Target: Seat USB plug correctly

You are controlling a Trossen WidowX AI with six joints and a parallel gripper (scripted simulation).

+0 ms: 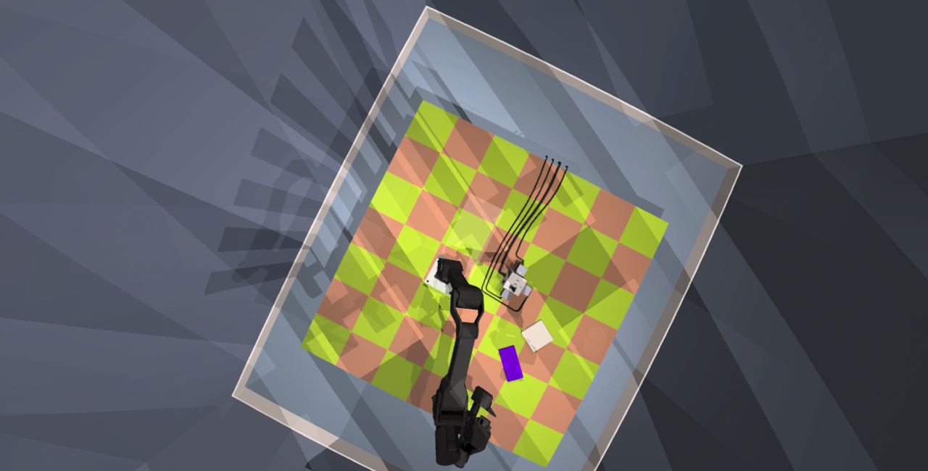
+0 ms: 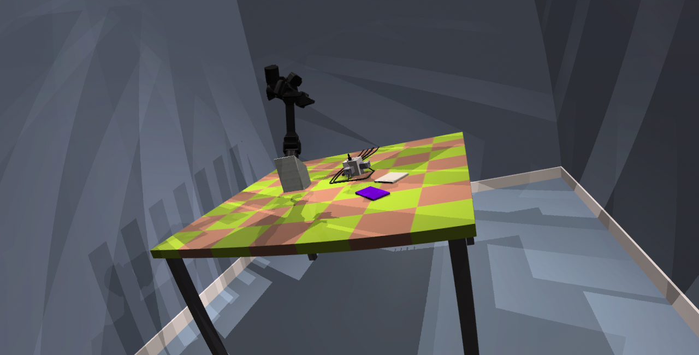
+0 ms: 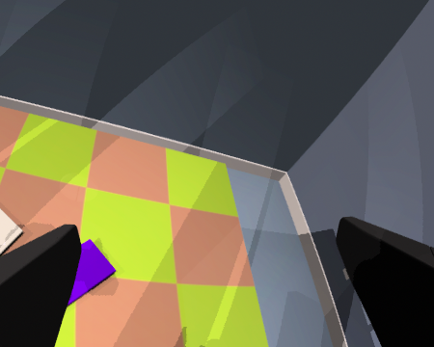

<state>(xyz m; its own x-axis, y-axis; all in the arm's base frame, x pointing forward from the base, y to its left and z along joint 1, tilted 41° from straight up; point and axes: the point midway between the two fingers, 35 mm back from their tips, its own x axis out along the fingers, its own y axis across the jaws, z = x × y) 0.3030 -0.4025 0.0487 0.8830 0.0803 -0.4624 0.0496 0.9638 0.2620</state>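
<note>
My gripper tip is now 4 cm past the black USB plug, 36 cm to the right of it and 33 cm above it. From my gripper tip the other things lie so: white flat plate 19 cm ahead, 20 cm to the left, 42 cm below; then purple flat block 15 cm ahead, 3 cm to the left, 42 cm below.
</note>
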